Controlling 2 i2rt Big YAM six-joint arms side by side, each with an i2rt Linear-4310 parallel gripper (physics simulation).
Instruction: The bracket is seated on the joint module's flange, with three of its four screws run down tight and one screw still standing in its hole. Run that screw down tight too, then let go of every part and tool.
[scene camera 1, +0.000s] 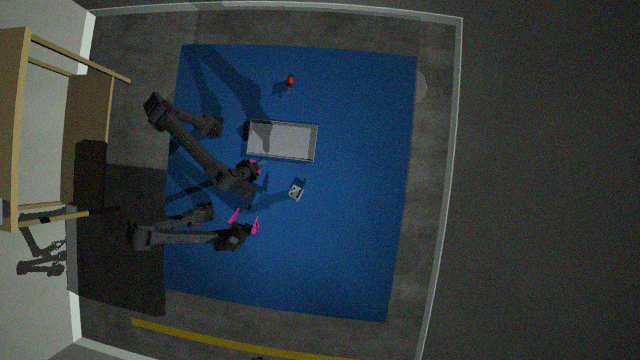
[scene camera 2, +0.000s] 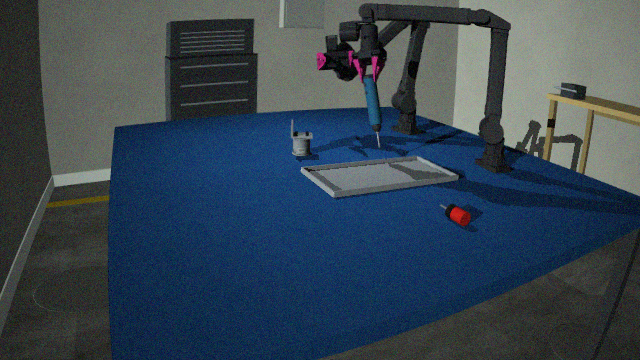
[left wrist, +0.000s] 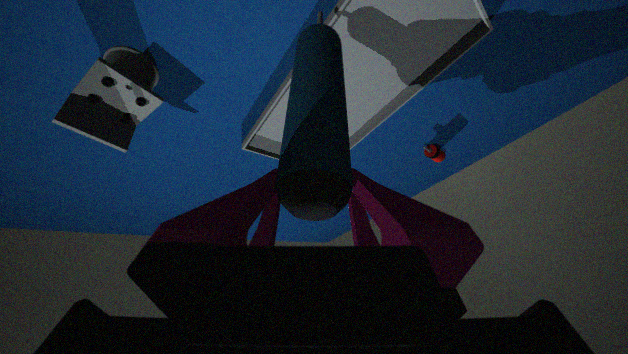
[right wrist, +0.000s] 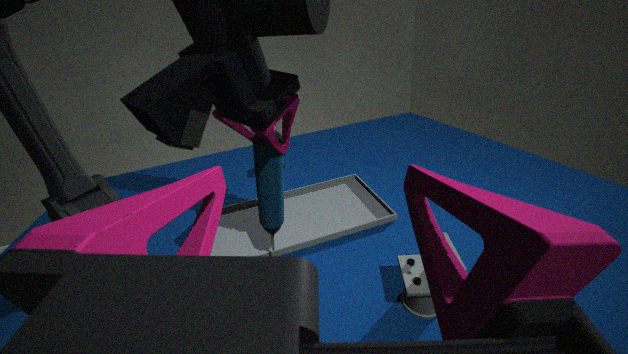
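Seen in the pictures: left gripper, fingertip midpoint: (scene camera 1: 257, 165) (scene camera 2: 368, 82) (left wrist: 314, 177) (right wrist: 272, 147); right gripper, fingertip midpoint: (scene camera 1: 248, 212) (scene camera 2: 338, 58) (right wrist: 314, 175); left arm's base at its link origin: (scene camera 1: 216, 127) (scene camera 2: 492, 167); right arm's base at its link origin: (scene camera 1: 207, 211) (scene camera 2: 406, 131).
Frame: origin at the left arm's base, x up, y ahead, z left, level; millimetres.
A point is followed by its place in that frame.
Note:
The joint module (scene camera 2: 301, 147) {x 29, y 613, z -252 mm} (left wrist: 134, 65) {x 29, y 576, z -277 mm} (right wrist: 419, 306) {x 23, y 586, z -302 mm} stands upright on the blue mat, with the pale bracket (scene camera 1: 296, 191) {x 66, y 607, z -273 mm} (scene camera 2: 292, 128) {x 94, y 644, z -255 mm} (left wrist: 119, 86) {x 66, y 585, z -282 mm} (right wrist: 411, 290) {x 66, y 569, z -301 mm} on top. Dark screw heads or holes show on the bracket; which screw stands proud I cannot tell. My left gripper (scene camera 2: 368, 78) {x 256, y 420, z -169 mm} (left wrist: 314, 177) {x 256, y 420, z -169 mm} (right wrist: 272, 147) {x 256, y 420, z -169 mm} is shut on the blue screwdriver (scene camera 2: 372, 102) {x 194, y 414, z -146 mm} (left wrist: 319, 110) {x 231, y 394, z -183 mm} (right wrist: 270, 190) {x 198, y 405, z -186 mm}, near its handle's top. The tool hangs tip down, slightly tilted, above the mat and apart from the bracket. My right gripper (scene camera 1: 247, 214) {x 318, y 442, z -390 mm} (right wrist: 314, 175) {x 318, y 442, z -390 mm} is open and empty, facing the left gripper and screwdriver.
A shallow grey tray (scene camera 1: 316, 142) {x 16, y 646, z 33 mm} (scene camera 2: 335, 194) {x 8, y 633, z 136 mm} (left wrist: 492, 26) {x 16, y 222, z 84 mm} (right wrist: 395, 217) {x 7, y 658, z -81 mm} lies on the mat beside the module. A short red-handled tool (scene camera 1: 290, 81) {x 31, y 416, z 360 mm} (scene camera 2: 459, 215) {x 26, y 420, z 380 mm} (left wrist: 435, 153) {x 31, y 404, z 330 mm} lies beyond the tray. The two arms stand close together in scene camera 1.

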